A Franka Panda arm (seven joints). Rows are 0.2 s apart.
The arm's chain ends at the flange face. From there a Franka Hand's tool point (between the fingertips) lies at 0.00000 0.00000 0.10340 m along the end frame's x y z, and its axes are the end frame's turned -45 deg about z.
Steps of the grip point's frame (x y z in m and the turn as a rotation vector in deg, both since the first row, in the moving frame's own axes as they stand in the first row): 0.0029, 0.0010, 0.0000, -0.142, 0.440, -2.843; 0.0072, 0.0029, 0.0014, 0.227, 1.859, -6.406; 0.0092, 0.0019, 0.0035, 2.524, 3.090, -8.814; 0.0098, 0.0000, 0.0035, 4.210, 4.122, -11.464; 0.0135, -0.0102, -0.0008, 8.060, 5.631, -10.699; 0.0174, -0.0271, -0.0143, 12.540, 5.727, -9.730; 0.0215, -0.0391, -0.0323, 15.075, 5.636, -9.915
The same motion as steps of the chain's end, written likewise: 0.0020, -0.0009, 0.0000, 0.211, 0.412, -2.843; 0.0052, -0.0003, 0.0015, 1.475, 1.154, -6.406; 0.0077, 0.0020, 0.0038, 3.970, 0.400, -8.814; 0.0081, 0.0036, 0.0040, 5.892, -0.062, -11.464; 0.0070, 0.0002, 0.0007, 9.681, -1.718, -10.699; 0.0037, -0.0092, -0.0113, 12.917, -4.818, -9.730; 0.0016, -0.0179, -0.0283, 14.645, -6.674, -9.915
